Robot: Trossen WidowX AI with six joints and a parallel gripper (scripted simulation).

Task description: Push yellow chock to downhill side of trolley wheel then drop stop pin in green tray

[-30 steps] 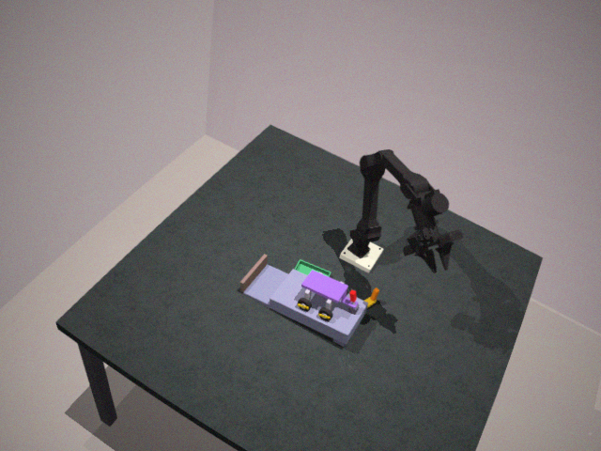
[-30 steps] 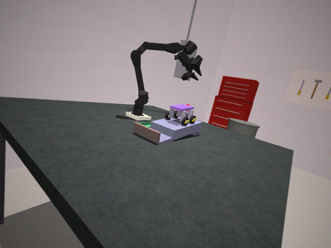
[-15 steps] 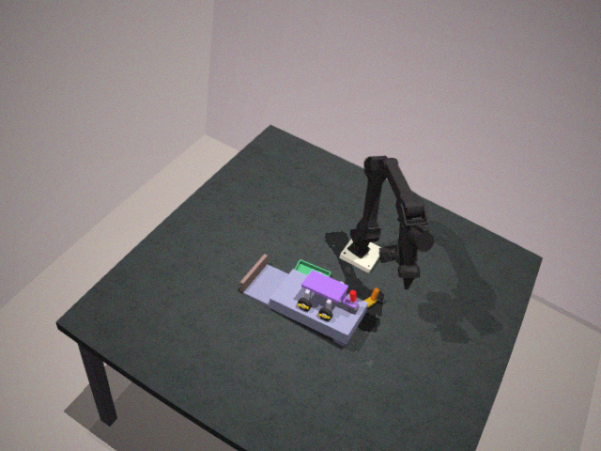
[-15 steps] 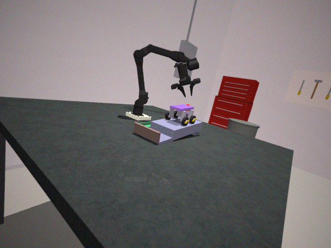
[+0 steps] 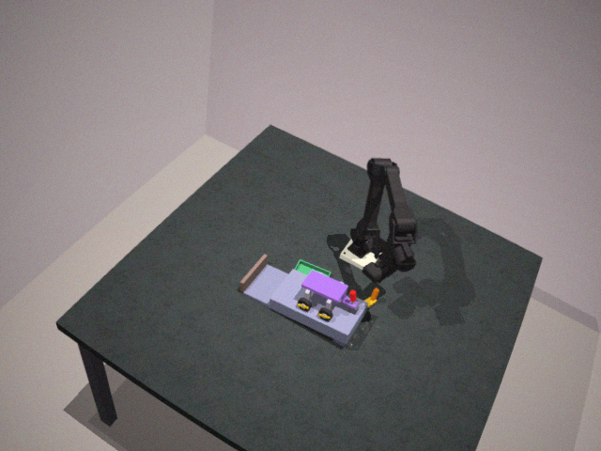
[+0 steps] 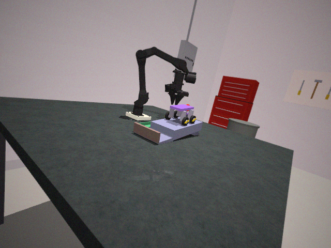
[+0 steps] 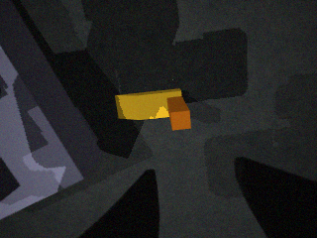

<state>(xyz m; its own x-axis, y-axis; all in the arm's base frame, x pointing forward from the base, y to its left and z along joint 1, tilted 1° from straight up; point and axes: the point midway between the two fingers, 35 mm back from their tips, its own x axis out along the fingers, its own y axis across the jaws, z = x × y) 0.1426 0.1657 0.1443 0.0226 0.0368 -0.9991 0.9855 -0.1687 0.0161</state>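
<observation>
The yellow chock lies 2 cm ahead of my gripper tip, 1 cm to the right of it and 11 cm below it. Also, from my gripper tip: red-headed stop pin 14 cm ahead, 2 cm to the right, 1 cm below; lavender ramp 17 cm ahead, 11 cm to the right, 9 cm below; trolley 17 cm ahead, 11 cm to the right, 2 cm below.
</observation>
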